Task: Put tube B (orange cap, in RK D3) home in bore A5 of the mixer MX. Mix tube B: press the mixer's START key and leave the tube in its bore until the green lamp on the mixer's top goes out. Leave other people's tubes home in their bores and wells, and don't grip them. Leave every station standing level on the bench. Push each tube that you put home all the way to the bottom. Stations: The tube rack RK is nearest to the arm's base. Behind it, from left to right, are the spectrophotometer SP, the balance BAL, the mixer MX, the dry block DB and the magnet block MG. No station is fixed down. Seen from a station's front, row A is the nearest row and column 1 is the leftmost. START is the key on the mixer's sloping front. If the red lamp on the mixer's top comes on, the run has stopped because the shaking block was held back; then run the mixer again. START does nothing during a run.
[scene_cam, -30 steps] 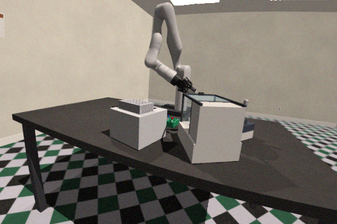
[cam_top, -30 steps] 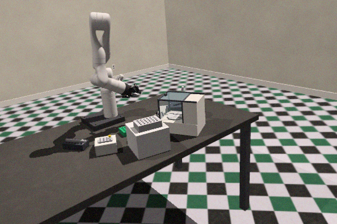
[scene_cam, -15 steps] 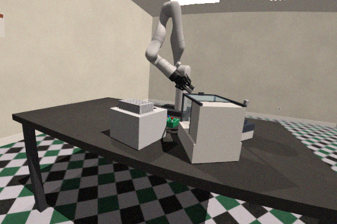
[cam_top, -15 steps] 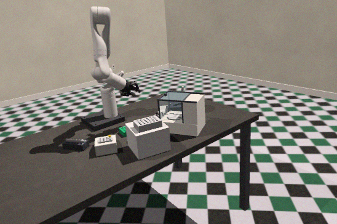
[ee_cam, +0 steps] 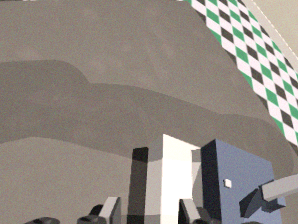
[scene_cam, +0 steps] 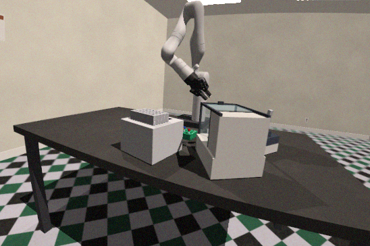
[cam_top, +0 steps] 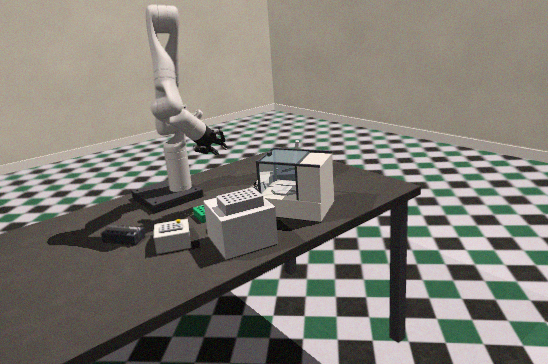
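My hand is 200 mm above the blue-capped tube, 80 mm to the left of it and 80 mm short of it. Round my hand: grey shaking block: 340 mm ahead, 120 mm to the right, 70 mm below; green tube rack RK: 210 mm below, 90 mm to the right, 70 mm ahead; START key: 170 mm ahead, 160 mm below, 90 mm to the right.
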